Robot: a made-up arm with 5 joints.
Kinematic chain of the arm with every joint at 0, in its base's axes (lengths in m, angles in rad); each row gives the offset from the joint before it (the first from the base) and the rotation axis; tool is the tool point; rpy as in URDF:
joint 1: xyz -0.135 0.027 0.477 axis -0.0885 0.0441 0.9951
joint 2: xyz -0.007 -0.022 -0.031 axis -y
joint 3: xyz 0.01 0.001 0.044 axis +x
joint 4: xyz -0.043 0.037 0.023 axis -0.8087 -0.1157 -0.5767
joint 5: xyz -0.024 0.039 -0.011 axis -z
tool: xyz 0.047 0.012 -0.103 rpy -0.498 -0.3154 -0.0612
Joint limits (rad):
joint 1: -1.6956..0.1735
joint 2: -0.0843..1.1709
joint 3: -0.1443..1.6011
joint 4: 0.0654..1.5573
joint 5: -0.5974..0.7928
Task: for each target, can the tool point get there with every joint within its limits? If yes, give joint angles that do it. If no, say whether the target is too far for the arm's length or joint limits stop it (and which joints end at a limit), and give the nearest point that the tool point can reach.
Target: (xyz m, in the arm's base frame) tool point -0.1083 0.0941 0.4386
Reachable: yes | joints -0.3673 0.4190 0.8325 0.7401 -0.4531
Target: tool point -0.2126 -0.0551 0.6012
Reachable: no: joint limits stop it (at a limit: joint 2, joint 3, joint 4, joint 5) | nearest point -0.2014 -0.0588 0.4870 | short by 0.115 m
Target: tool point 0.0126 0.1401 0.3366
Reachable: no: joint limits stop it (at a limit: joint 4, joint 5) | nearest point -0.0588 0.0851 0.4024 | short by 0.112 m
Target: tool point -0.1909 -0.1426 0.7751
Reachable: no: too far | nearest point -0.0815 0.0289 0.6091 | short by 0.263 m
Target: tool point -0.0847 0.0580 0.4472
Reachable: yes | joints -1.1562 0.3973 1.4282 1.1929 -0.3117
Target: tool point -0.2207 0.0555 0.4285
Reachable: yes | joints -1.4227 0.4582 0.0211 1.3760 0.6023
